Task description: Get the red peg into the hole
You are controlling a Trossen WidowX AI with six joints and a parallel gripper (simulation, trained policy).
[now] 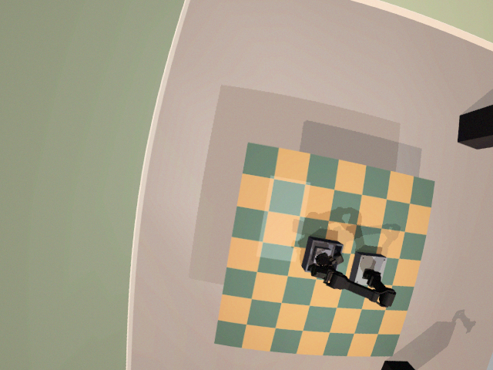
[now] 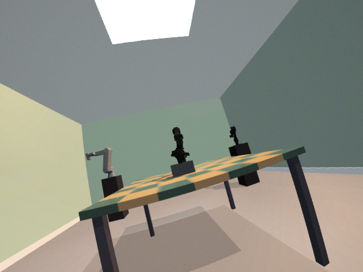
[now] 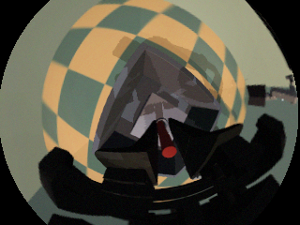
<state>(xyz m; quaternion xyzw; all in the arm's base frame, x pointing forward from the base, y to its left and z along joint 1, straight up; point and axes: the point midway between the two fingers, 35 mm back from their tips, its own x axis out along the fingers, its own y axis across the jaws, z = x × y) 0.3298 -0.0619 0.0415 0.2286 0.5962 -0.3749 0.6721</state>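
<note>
The red peg is 10 mm to the left of my gripper tip and 10 mm behind it. Also, from my gripper tip: box 60 mm below, 10 mm to the left, 10 mm behind; grey plate 40 mm below, 10 mm to the left, 10 mm behind.
</note>
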